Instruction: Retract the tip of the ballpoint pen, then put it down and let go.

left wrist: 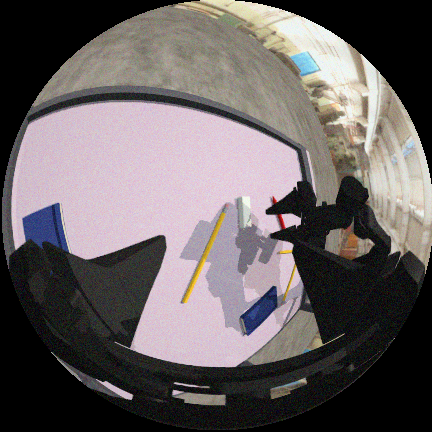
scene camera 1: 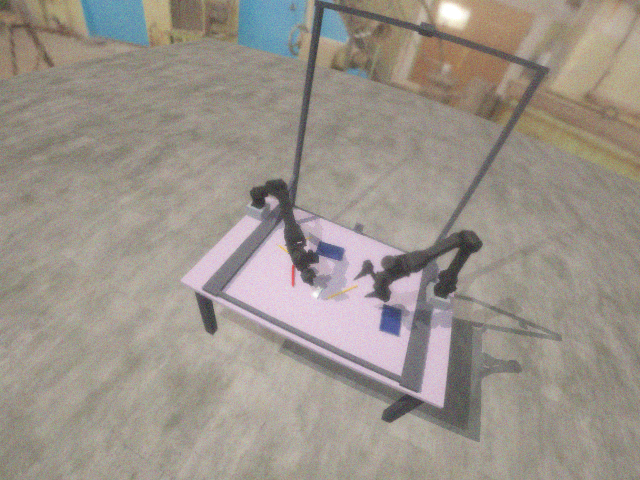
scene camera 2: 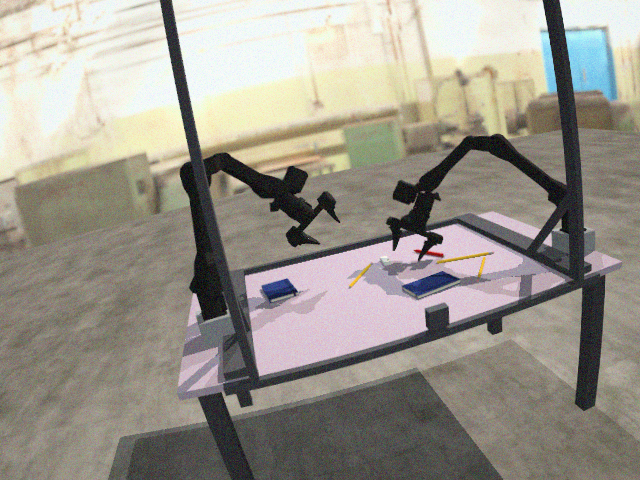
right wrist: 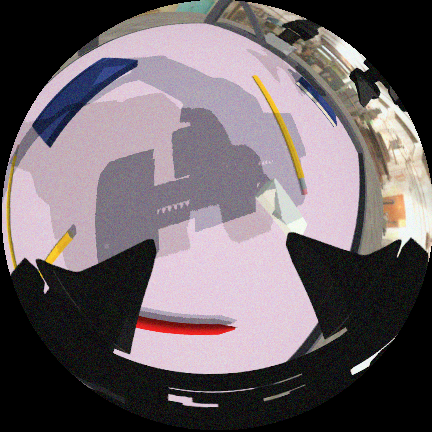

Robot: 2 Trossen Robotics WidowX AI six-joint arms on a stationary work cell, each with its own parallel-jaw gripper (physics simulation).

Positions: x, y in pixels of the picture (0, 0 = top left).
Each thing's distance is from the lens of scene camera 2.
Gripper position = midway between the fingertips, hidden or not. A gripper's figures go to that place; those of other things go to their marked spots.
my left gripper (scene camera 2: 329, 232): 1.47 m
my right gripper (scene camera 2: 406, 255): 1.53 m
